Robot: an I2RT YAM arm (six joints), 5 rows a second.
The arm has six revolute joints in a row. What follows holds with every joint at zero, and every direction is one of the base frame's.
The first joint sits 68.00 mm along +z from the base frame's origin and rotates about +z.
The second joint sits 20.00 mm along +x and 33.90 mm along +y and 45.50 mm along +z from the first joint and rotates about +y.
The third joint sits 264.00 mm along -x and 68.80 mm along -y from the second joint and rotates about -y.
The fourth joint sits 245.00 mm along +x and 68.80 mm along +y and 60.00 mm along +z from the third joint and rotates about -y.
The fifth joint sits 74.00 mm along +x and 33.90 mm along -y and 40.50 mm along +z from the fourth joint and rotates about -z.
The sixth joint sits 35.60 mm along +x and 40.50 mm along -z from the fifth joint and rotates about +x.
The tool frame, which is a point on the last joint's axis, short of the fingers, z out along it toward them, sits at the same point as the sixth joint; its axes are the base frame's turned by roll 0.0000, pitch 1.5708 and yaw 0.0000 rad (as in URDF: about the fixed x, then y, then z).
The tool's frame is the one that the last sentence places.
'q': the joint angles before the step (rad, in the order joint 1, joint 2, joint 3, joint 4, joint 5, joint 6). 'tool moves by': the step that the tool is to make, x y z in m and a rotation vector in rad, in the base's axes. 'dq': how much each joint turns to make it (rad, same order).
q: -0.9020, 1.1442, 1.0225, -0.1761, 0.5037, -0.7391
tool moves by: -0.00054, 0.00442, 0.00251, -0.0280, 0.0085, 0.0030
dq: 0.0107, -0.0183, -0.0118, 0.0219, 0.0141, -0.0241
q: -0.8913, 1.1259, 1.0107, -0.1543, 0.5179, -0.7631
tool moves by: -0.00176, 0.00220, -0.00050, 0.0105, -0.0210, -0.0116
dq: 0.0007, -0.0095, -0.0034, -0.0157, 0.0057, 0.0293
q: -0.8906, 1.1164, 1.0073, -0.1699, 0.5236, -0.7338
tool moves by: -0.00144, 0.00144, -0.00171, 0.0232, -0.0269, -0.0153
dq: -0.0003, -0.0046, 0.0000, -0.0279, 0.0042, 0.0443
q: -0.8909, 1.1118, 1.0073, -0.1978, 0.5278, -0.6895
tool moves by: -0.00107, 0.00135, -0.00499, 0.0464, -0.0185, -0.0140
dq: 0.0000, 0.0000, 0.0003, -0.0514, -0.0008, 0.0529
